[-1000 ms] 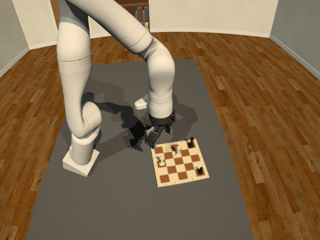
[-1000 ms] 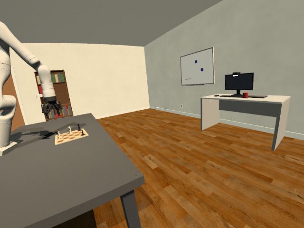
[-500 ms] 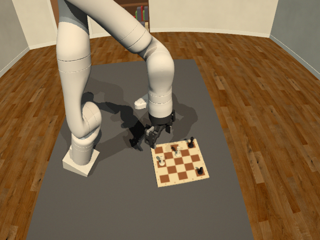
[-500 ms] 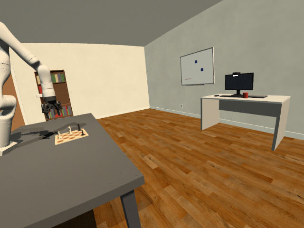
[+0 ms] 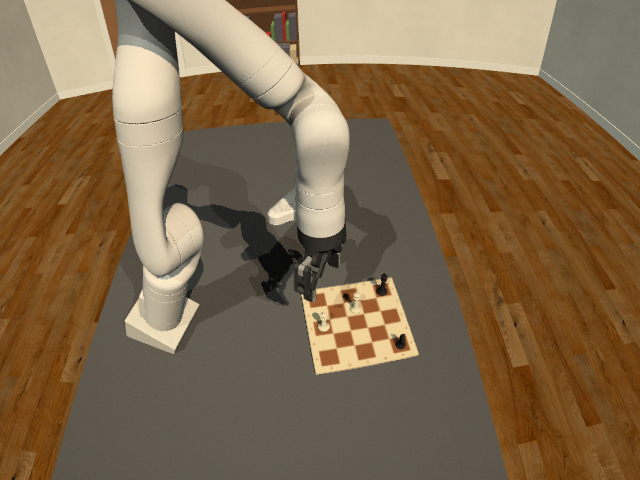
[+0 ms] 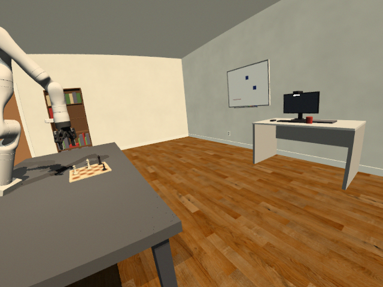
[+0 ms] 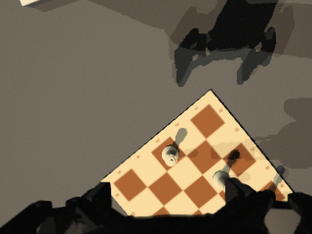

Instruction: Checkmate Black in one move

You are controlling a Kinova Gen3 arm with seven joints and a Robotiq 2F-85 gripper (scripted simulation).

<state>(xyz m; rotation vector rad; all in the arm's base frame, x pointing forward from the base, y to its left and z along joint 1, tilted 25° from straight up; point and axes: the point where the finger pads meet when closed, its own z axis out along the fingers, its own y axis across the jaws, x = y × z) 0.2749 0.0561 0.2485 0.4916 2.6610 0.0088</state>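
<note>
Now: the small white piece 14 cm below my hand and 1 cm to the left of it. Round my hand: black king (13 cm below, 12 cm ahead, 11 cm to the left); then chessboard (17 cm below, 7 cm ahead, 2 cm to the left); then tall white piece (13 cm below, 7 cm ahead, 6 cm to the left).
</note>
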